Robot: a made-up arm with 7 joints.
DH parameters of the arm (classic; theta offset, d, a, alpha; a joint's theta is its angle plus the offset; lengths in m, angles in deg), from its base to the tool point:
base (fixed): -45.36 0 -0.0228 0
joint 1: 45.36 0.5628 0.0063 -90
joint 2: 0 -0.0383 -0.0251 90
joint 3: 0 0.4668 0.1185 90
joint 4: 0 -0.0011 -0.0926 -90
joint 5: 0 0.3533 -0.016 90
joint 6: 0 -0.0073 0.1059 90
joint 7: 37.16 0 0.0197 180
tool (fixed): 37.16 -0.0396 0 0
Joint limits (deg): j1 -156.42..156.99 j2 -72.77..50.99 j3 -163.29..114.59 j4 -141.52..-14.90 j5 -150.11..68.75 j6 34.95..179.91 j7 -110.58..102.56
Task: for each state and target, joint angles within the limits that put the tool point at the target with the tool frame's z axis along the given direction. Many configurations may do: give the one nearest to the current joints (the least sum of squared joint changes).
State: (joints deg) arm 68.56 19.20 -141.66 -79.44 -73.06 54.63 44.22
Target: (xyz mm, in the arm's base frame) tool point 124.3 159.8 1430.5 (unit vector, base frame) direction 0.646 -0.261 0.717
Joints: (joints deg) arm 53.49 33.46 -162.59 -36.96 -83.39 34.95 35.12
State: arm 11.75 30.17 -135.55 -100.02 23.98 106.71 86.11
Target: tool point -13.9 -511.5 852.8 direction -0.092 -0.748 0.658
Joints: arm 23.06 7.19 -116.05 -123.62 7.52 71.36 85.23
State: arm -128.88 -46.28 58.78 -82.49 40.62 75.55 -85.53
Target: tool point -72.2 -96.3 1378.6 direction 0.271 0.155 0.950
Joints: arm -153.92 -24.97 10.82 -56.65 3.13 50.22 -82.56
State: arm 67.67 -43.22 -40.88 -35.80 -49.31 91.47 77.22
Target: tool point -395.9 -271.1 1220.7 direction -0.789 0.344 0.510
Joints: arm 21.05 -70.69 -4.98 -71.01 -44.69 62.89 81.96
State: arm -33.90 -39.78 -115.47 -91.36 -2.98 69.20 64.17
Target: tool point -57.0 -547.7 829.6 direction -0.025 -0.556 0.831
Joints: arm 1.45 -24.45 -79.55 -123.95 -11.72 86.11 64.46
